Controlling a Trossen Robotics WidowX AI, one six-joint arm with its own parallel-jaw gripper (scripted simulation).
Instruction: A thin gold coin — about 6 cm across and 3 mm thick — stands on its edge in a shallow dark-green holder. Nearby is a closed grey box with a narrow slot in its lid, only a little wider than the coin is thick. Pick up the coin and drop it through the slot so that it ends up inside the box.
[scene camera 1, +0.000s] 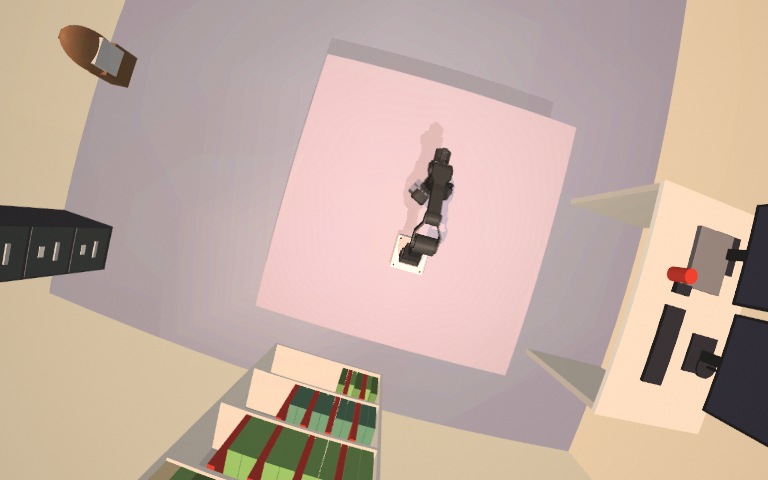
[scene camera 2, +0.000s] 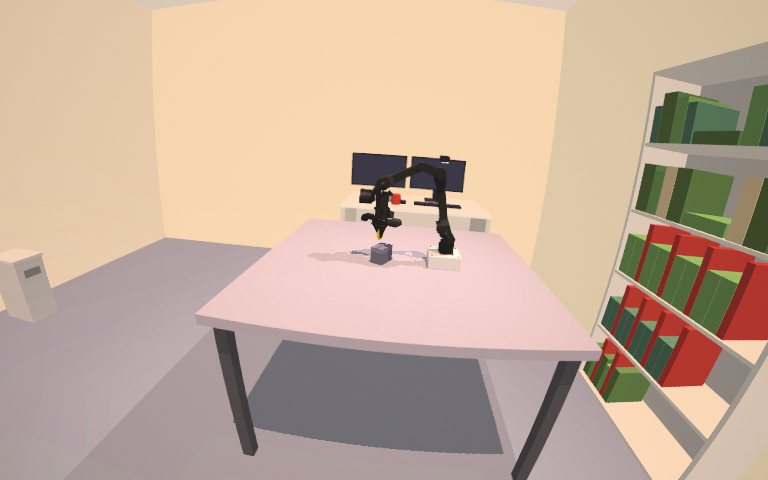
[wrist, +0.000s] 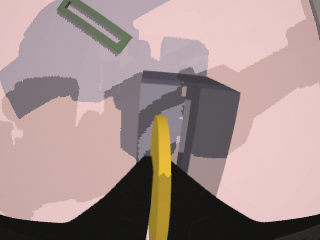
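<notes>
My gripper (wrist: 154, 165) is carrying a gold coin.
</notes>
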